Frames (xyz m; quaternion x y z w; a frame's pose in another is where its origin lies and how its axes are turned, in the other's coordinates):
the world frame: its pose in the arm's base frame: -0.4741 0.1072 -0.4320 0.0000 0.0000 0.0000 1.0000
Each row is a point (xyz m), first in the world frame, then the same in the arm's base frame.
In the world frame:
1: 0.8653 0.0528 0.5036
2: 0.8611 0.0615 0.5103
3: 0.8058 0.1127 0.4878
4: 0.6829 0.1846 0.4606
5: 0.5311 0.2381 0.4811
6: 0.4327 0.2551 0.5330
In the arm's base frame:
1: 0.3912 0.1600 0.0716
2: 0.3870 0.1687 0.0783
3: 0.3317 0.2199 0.0558
4: 0.2088 0.2918 0.0286
5: 0.0570 0.3453 0.0491
6: -0.0414 0.3623 0.1010

